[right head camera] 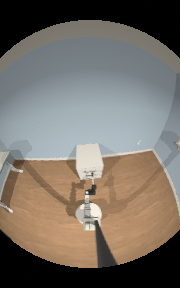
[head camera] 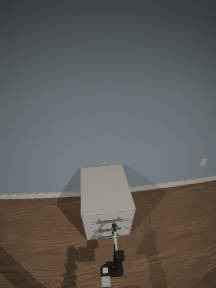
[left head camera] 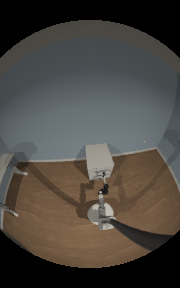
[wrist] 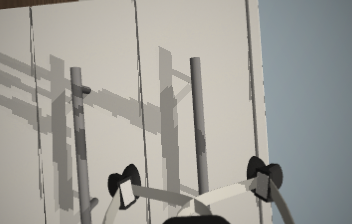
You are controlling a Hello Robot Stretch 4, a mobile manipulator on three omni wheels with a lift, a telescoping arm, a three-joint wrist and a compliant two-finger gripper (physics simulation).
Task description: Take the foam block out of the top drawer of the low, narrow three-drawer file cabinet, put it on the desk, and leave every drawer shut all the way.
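Frame: origin at the robot's base, x right, y down, z ahead, level; metres.
Where they show: gripper, between the fingertips: [right head camera: 91, 173] [head camera: 113, 227] [left head camera: 102, 173] [wrist: 192, 174].
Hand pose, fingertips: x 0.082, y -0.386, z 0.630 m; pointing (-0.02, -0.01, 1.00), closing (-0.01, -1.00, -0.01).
Note:
After its pixels a point has its place.
The white three-drawer file cabinet [head camera: 104, 187] {x 0.028, y -0.492, z 0.947 m} [left head camera: 98, 154] {x 0.040, y -0.492, z 0.947 m} [right head camera: 89, 154] {x 0.056, y -0.493, z 0.948 m} stands against the wall, its drawers looking shut. In the wrist view it appears turned sideways, with the top drawer [wrist: 227, 100] {x -0.002, y -0.441, z 0.699 m} at the right, and its grey bar handle [wrist: 198, 115] {x 0.017, y -0.398, z 0.662 m} runs down toward my gripper. My gripper [head camera: 114, 227] {x 0.082, y -0.386, z 0.630 m} [left head camera: 104, 174] {x 0.082, y -0.386, z 0.630 m} [right head camera: 92, 175] {x 0.082, y -0.386, z 0.630 m} [wrist: 192, 174] {x 0.082, y -0.386, z 0.630 m} is open in front of the cabinet; in the wrist view its fingertips appear on either side of the top handle's line. Contact cannot be told. The foam block does not show. Part of the desk [left head camera: 5, 163] {x -1.981, y -0.692, z 0.556 m} [right head camera: 3, 159] {x -1.912, y -0.692, z 0.601 m} shows at the far left.
The middle drawer's handle [wrist: 80, 135] {x 0.033, y -0.247, z 0.664 m} is left of the gripper in the wrist view. White desk legs [left head camera: 19, 171] [right head camera: 14, 170] stand on the floor at the left. A blue wall [head camera: 107, 115] {x 0.075, y -1.025, z 1.275 m} is behind the cabinet. My round base [left head camera: 95, 213] {x -0.073, y -0.187, z 0.007 m} [right head camera: 82, 213] {x -0.086, y -0.187, z 0.002 m} is in front of it.

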